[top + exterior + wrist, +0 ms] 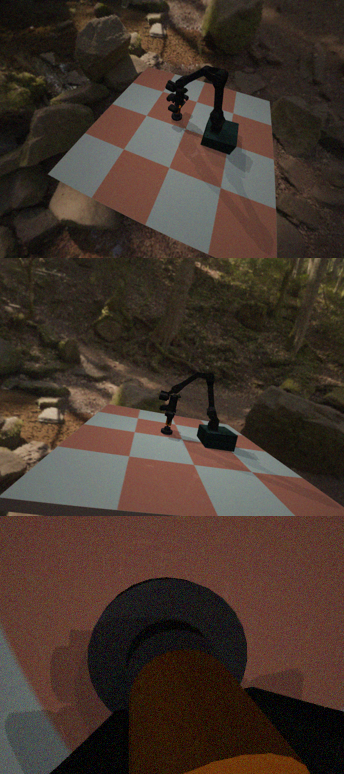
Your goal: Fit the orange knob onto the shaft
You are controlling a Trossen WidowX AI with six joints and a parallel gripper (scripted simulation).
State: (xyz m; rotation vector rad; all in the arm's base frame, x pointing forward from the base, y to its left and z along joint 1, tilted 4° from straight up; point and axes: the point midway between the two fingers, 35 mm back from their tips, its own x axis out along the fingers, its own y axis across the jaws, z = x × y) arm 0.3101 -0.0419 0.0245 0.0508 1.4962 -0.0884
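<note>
The orange knob lies 2 cm above my gripper tip. The rest, counted from my gripper tip: round pedestal: 4 cm below.
</note>
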